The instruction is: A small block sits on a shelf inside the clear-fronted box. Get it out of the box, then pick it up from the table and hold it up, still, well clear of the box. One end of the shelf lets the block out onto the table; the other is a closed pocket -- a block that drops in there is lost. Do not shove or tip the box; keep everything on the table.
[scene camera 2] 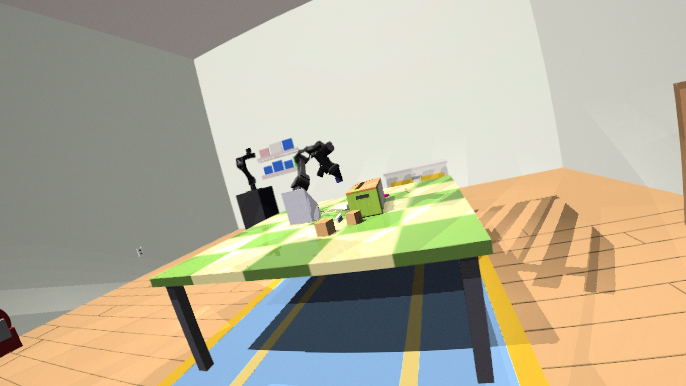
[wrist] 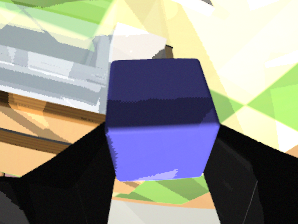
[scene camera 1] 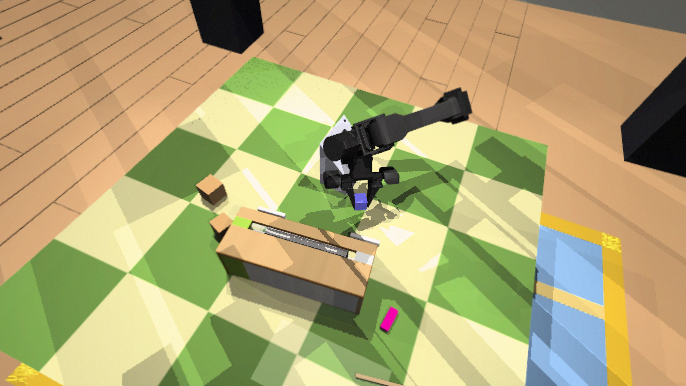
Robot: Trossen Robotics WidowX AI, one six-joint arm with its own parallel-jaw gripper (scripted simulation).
Note:
In view: the gripper (scene camera 1: 360,207), a blue block (wrist: 160,122) and a box (scene camera 1: 263,246).
The box shows as well in scene camera 2 (scene camera 2: 368,196) and in the wrist view (wrist: 62,64). The gripper also shows in the wrist view (wrist: 156,128).

